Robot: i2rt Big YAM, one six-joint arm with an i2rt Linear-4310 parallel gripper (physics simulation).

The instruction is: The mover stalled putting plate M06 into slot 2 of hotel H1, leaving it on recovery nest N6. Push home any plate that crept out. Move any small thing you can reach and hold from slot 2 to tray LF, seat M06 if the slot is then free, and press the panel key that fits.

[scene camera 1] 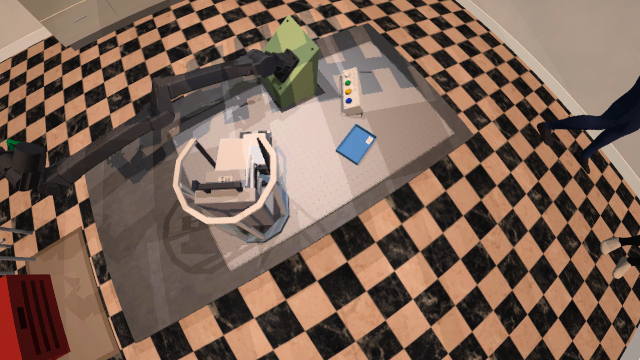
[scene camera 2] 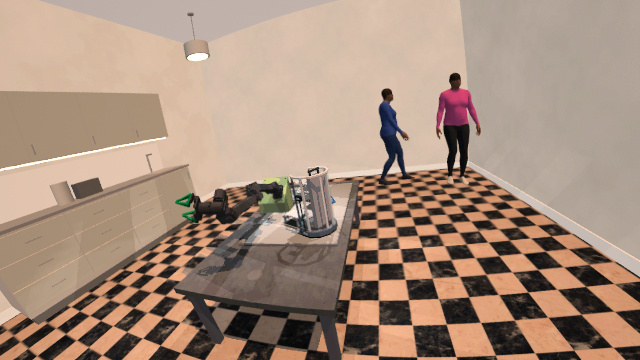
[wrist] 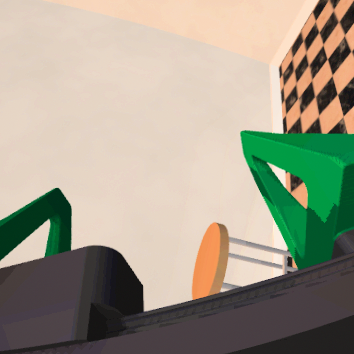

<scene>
The gripper [wrist: 149,170] is open and holds nothing. Also in view: a round plate rack [scene camera 2: 312,193] and a white button box [scene camera 1: 352,104].
</scene>
